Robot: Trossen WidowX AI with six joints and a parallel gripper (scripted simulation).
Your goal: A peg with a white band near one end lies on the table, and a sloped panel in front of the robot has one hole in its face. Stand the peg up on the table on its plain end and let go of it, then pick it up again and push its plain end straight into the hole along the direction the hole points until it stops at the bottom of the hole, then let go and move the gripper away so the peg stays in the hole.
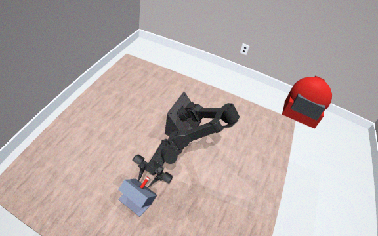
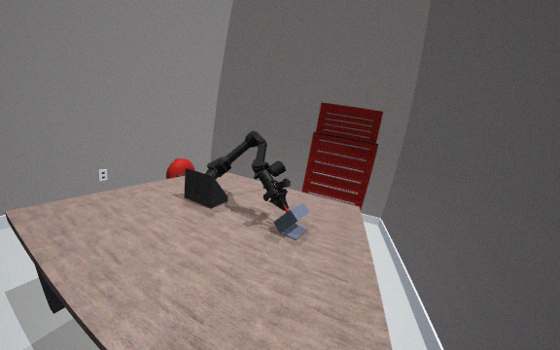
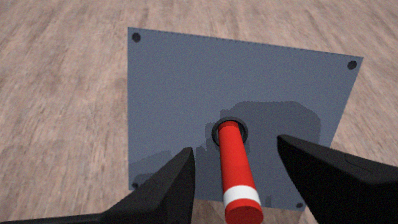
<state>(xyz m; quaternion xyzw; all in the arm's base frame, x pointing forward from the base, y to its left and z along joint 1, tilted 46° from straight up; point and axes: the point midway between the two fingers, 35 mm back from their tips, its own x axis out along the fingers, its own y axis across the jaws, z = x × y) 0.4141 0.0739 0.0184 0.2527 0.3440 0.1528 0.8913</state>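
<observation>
The red peg lies 20 mm behind my gripper tip and 10 mm above it. The rest, counted from my gripper tip: sloped panel 30 mm below, 30 mm ahead.
</observation>
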